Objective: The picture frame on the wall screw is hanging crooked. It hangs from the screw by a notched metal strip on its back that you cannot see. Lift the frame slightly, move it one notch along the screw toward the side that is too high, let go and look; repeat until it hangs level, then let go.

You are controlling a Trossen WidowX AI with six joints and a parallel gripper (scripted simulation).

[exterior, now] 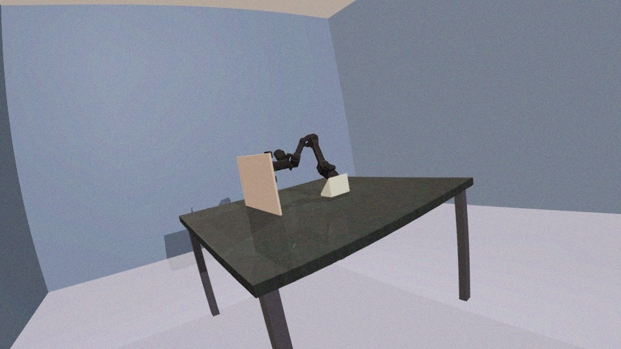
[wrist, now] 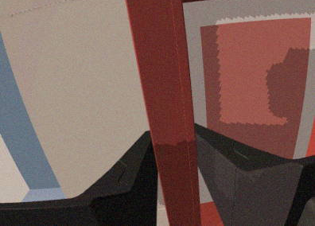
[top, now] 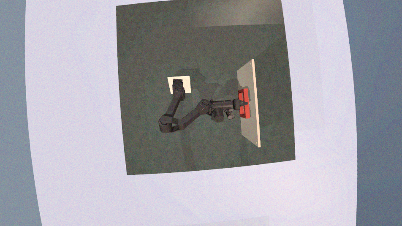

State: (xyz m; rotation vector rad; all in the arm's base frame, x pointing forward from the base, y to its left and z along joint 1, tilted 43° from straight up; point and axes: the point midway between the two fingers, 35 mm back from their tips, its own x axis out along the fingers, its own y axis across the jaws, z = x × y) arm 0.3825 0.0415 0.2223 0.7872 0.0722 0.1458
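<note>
My gripper tip is 50 mm above the picture frame. Also, from my gripper tip: beige wall panel: 70 mm below, 10 mm ahead.
</note>
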